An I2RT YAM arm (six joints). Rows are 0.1 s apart.
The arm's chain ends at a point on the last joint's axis. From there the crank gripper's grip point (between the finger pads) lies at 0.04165 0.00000 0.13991 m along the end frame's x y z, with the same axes.
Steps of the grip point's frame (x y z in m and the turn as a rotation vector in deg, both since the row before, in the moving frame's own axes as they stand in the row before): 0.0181, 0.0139, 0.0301, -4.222, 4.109, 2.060; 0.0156, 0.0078, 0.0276, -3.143, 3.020, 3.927; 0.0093, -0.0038, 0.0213, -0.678, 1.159, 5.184; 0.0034, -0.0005, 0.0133, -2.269, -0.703, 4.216; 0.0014, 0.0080, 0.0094, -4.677, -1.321, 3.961; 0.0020, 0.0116, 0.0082, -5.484, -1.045, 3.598; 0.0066, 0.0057, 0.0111, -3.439, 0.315, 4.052; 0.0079, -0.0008, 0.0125, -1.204, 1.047, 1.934; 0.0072, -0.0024, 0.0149, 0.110, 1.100, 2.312; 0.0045, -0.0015, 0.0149, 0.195, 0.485, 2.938; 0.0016, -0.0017, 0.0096, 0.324, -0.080, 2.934; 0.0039, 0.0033, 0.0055, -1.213, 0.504, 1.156
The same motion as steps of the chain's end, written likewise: 0.0084, 0.0020, 0.0339, -4.222, 4.109, 2.060; 0.0087, -0.0029, 0.0303, -3.143, 3.020, 3.927; 0.0067, -0.0093, 0.0222, -0.678, 1.159, 5.184; 0.0054, -0.0090, 0.0130, -2.269, -0.703, 4.216; 0.0051, -0.0062, 0.0091, -4.677, -1.321, 3.961; 0.0051, -0.0043, 0.0082, -5.484, -1.045, 3.598; 0.0062, -0.0056, 0.0117, -3.439, 0.315, 4.052; 0.0054, -0.0052, 0.0133, -1.204, 1.047, 1.934; 0.0046, -0.0039, 0.0157, 0.110, 1.100, 2.312; 0.0034, -0.0032, 0.0153, 0.195, 0.485, 2.938; 0.0018, -0.0030, 0.0095, 0.324, -0.080, 2.934; 0.0027, -0.0005, 0.0059, -1.213, 0.504, 1.156
